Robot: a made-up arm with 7 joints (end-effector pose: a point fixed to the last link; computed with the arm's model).
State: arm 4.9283 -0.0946 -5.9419 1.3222 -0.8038 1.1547 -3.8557
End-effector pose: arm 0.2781 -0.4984 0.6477 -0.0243 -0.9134 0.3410 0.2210
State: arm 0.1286 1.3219 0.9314 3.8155 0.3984 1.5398 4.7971
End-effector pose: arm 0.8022 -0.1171 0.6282 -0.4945 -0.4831 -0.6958 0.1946
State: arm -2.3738 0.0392 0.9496 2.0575 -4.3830 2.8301 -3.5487
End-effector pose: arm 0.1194 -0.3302 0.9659 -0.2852 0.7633 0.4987 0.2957
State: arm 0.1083 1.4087 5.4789 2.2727 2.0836 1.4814 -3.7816
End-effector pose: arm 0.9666 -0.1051 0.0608 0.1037 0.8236 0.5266 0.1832
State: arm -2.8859 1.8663 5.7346 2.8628 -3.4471 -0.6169 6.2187
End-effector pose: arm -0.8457 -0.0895 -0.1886 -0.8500 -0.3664 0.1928 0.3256
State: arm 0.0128 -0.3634 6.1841 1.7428 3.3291 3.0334 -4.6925
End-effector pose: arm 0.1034 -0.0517 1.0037 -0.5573 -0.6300 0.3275 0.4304
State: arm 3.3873 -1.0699 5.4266 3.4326 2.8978 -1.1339 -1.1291
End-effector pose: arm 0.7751 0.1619 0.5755 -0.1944 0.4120 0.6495 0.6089
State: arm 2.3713 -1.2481 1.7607 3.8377 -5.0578 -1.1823 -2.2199
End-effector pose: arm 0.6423 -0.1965 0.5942 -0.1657 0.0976 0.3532 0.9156
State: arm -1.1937 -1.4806 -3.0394 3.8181 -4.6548 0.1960 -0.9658
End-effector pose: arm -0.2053 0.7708 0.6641 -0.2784 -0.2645 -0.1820 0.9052
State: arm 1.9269 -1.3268 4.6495 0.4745 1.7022 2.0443 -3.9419
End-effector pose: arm 0.3738 0.0772 0.3261 0.0188 0.1174 -0.9469 0.2987
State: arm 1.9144 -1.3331 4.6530 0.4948 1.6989 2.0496 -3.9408
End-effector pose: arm 0.3833 0.0678 0.3285 0.0272 0.1214 -0.9504 0.2851
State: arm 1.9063 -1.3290 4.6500 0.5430 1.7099 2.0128 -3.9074
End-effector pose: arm 0.4076 0.0590 0.3285 0.0233 0.1034 -0.9557 0.2744
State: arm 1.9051 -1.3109 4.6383 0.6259 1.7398 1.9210 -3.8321
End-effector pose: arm 0.4504 0.0486 0.3255 -0.0016 0.0599 -0.9614 0.2687
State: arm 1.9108 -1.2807 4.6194 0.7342 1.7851 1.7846 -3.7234
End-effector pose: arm 0.5061 0.0329 0.3198 -0.0507 0.0029 -0.9621 0.2677
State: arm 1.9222 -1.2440 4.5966 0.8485 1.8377 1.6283 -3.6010
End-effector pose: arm 0.5629 0.0114 0.3133 -0.1183 -0.0489 -0.9542 0.2705
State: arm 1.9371 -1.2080 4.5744 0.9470 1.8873 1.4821 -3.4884
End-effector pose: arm 0.6092 -0.0106 0.3080 -0.1884 -0.0837 -0.9389 0.2757
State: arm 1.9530 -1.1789 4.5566 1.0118 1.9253 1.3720 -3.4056
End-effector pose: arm 0.6383 -0.0243 0.3042 -0.2444 -0.1021 -0.9218 0.2830
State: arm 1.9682 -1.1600 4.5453 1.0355 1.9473 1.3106 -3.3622
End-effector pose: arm 0.6495 -0.0239 0.3005 -0.2778 -0.1118 -0.9081 0.2928
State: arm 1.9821 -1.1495 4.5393 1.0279 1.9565 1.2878 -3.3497
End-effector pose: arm 0.6479 -0.0122 0.2960 -0.2927 -0.1189 -0.8986 0.3044
